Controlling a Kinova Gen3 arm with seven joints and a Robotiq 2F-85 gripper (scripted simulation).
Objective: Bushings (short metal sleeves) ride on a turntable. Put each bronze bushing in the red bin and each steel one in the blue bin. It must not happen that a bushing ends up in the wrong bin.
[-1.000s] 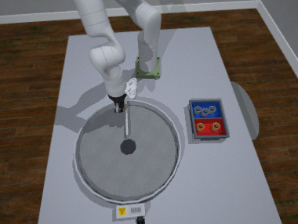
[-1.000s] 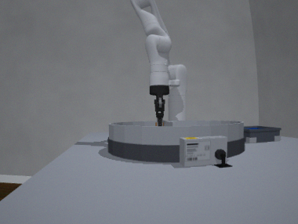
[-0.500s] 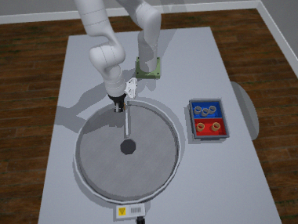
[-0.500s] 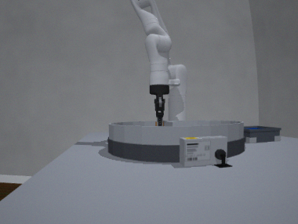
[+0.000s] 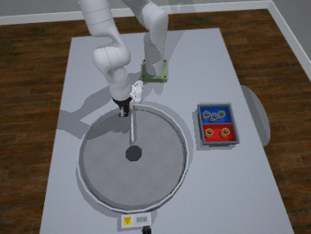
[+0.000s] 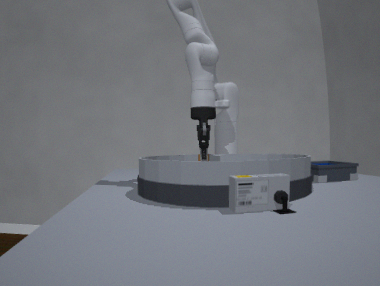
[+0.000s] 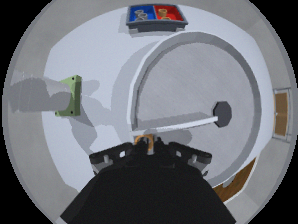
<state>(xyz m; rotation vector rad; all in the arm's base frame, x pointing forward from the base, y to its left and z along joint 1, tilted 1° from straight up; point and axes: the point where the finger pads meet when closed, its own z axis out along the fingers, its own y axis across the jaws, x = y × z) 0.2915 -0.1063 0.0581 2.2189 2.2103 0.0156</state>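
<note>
My hand is 20 mm short of the bin, 390 mm to the right of it and 60 mm above it. Round my hand: round grey turntable: 170 mm ahead, 40 mm to the left, 30 mm below.
</note>
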